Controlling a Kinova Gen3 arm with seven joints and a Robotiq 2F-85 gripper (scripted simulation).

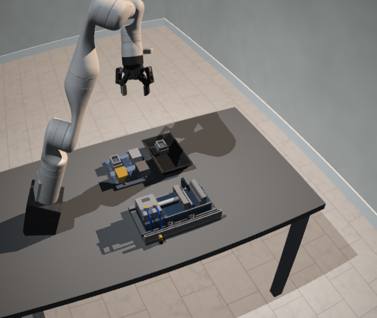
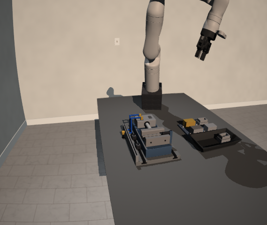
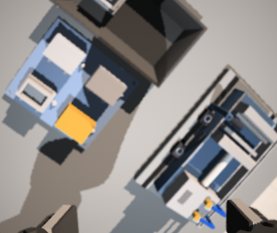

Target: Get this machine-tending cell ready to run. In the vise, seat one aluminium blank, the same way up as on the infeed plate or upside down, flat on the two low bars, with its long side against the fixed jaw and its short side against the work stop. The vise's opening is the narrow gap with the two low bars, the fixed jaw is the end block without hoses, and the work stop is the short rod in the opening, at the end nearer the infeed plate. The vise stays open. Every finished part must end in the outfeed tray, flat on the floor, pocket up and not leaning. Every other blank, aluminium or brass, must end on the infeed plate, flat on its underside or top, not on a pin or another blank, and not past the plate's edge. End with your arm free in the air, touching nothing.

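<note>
Right now my hand is 37 cm above the brass blank, 9 cm past it and 1 cm to the right of it.
</note>
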